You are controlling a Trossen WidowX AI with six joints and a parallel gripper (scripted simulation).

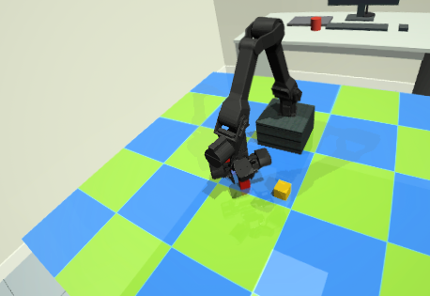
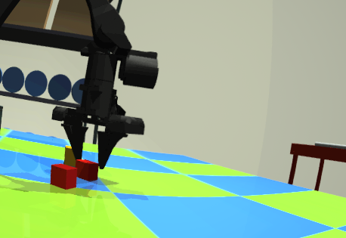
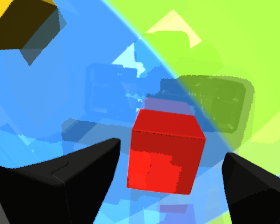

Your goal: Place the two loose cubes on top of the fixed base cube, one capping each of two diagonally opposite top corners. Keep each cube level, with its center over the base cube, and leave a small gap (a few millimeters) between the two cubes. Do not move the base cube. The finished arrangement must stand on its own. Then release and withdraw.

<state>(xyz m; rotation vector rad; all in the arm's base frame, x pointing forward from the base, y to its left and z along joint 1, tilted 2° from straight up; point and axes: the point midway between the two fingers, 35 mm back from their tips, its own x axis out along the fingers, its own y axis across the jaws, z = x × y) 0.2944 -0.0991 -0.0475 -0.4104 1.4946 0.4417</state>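
Now: the yellow base cube 10 mm ahead of my gripper tip, 130 mm to the left of it and 10 mm below it.
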